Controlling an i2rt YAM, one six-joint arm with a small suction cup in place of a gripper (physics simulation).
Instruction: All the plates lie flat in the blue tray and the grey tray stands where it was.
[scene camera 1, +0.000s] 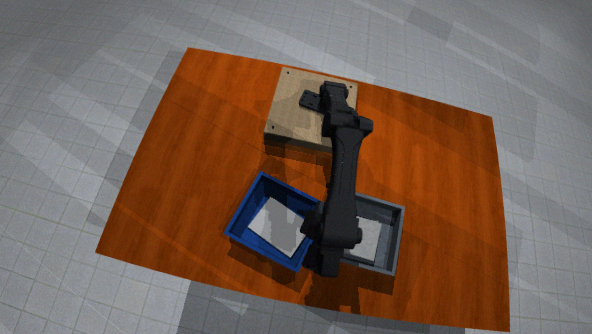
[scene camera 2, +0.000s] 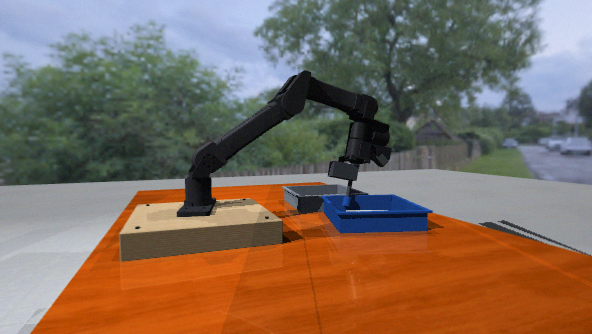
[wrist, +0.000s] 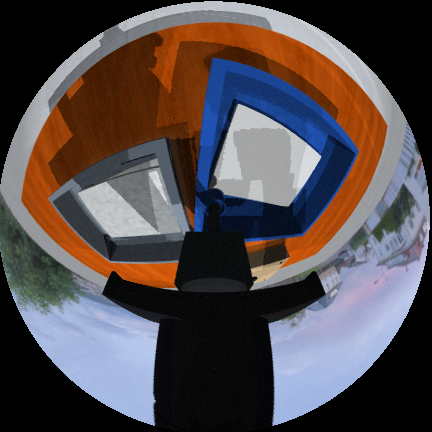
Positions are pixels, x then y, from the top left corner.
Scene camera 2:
suction cup: 338, 169
blue tray: 402, 216, gripped by the suction cup
